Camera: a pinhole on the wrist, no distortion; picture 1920 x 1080 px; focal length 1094.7 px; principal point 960.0 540.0 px. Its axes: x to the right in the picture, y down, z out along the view. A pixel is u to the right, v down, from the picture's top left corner.
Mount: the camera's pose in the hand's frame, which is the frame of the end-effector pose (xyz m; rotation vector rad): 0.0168 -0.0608 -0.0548 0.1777 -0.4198 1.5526
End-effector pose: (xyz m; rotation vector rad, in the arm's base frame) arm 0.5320 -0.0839 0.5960 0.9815 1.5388 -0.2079
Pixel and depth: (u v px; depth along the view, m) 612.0 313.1 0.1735
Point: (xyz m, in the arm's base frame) 0.4807 -0.2381 0.4787
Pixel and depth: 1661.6 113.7 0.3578
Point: 0.8295 -0.2719 0.4264
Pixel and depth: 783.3 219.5 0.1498
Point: 0.5002 -0.2043 0.4867
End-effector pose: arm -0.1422 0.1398 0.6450 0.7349 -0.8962 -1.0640
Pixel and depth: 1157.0 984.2 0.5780
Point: -0.7027 0.3326 0.6385
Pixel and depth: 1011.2 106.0 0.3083
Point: -0.4129 -0.0197 0.6425
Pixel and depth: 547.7 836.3 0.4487
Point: -0.5782 0.1492 0.4041
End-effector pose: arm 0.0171 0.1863 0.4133 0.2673 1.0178 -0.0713
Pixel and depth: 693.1 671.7 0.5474
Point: 0.2029 -0.2927 0.6393
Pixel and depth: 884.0 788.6 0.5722
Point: 0.2201 -0.2327 0.7375
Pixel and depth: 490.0 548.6 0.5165
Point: 0.1831 -0.3446 0.5420
